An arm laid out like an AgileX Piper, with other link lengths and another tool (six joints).
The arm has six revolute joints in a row. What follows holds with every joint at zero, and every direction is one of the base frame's.
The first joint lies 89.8 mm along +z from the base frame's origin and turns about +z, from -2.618 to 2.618 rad.
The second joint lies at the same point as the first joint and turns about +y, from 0 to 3.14 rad.
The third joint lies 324.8 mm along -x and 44.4 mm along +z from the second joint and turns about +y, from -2.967 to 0 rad.
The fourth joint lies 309.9 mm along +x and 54.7 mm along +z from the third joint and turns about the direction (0.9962, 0, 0.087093), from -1.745 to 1.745 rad.
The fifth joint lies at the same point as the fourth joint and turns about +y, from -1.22 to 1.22 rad.
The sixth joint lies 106.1 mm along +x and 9.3 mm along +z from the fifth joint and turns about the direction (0.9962, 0, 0.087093), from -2.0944 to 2.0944 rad.
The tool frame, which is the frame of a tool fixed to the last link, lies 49.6 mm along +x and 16 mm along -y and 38.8 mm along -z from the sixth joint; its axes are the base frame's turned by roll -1.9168, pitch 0.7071 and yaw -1.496 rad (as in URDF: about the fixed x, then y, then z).
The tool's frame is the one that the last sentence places.
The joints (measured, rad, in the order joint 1, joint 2, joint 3, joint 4, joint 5, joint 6), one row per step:
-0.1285 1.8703 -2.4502 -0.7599 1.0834 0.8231
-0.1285 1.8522 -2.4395 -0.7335 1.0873 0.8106
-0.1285 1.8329 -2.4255 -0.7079 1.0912 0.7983
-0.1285 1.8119 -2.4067 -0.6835 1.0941 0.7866
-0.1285 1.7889 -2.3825 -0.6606 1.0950 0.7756
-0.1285 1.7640 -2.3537 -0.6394 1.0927 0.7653
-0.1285 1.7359 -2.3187 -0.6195 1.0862 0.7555
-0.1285 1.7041 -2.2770 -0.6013 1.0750 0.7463
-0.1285 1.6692 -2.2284 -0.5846 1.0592 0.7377
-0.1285 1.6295 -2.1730 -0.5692 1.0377 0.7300
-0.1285 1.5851 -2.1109 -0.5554 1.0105 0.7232
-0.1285 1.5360 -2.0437 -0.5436 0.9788 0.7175
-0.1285 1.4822 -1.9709 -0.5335 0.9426 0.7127
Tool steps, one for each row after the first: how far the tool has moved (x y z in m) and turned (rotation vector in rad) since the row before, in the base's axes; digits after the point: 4 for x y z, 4 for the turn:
-0.0053 0.0035 0.0027 0.0130 0.0013 0.0171
-0.0055 0.0035 0.0022 0.0125 0.0032 0.0168
-0.0056 0.0034 0.0015 0.0117 0.0052 0.0167
-0.0057 0.0034 0.0008 0.0103 0.0067 0.0168
-0.0058 0.0033 0.0004 0.0083 0.0066 0.0171
-0.0061 0.0033 0.0001 0.0061 0.0060 0.0181
-0.0066 0.0032 -0.0002 0.0035 0.0050 0.0188
-0.0068 0.0032 -0.0009 0.0014 0.0047 0.0196
-0.0077 0.0033 -0.0010 -0.0009 0.0014 0.0208
-0.0087 0.0034 -0.0013 -0.0032 -0.0018 0.0218
-0.0100 0.0035 -0.0013 -0.0053 -0.0058 0.0219
-0.0112 0.0036 -0.0018 -0.0072 -0.0092 0.0223

